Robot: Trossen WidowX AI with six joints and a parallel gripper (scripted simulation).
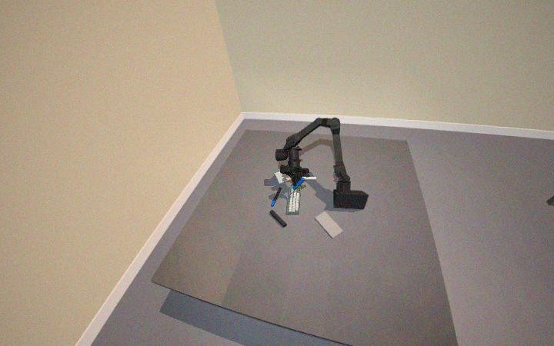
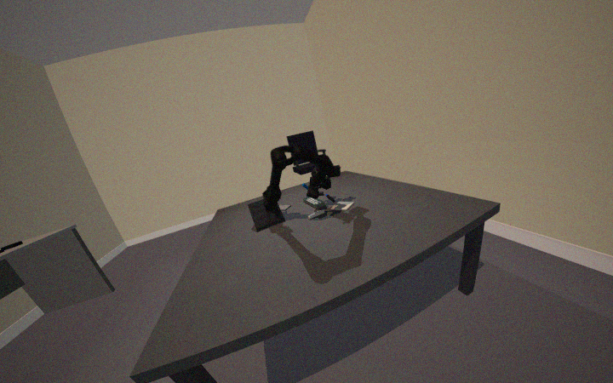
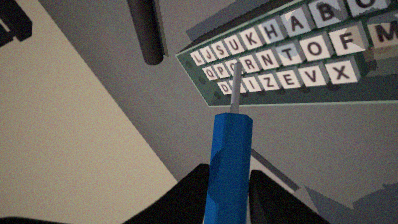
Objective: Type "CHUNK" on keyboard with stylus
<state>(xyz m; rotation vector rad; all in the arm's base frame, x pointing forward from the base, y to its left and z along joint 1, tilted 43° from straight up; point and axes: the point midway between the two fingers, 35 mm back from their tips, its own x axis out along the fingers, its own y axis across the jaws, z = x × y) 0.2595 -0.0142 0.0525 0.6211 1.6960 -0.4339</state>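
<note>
Now: gripper tip 13 cm short of the blue pen, 3 cm to the right of it and 9 cm above it. Round my gripper tip: blue stylus 1 cm ahead, 1 cm below; then black cylinder 9 cm ahead, 16 cm to the left, 9 cm below; then white cylinder 6 cm behind, 15 cm to the right, 9 cm below.
</note>
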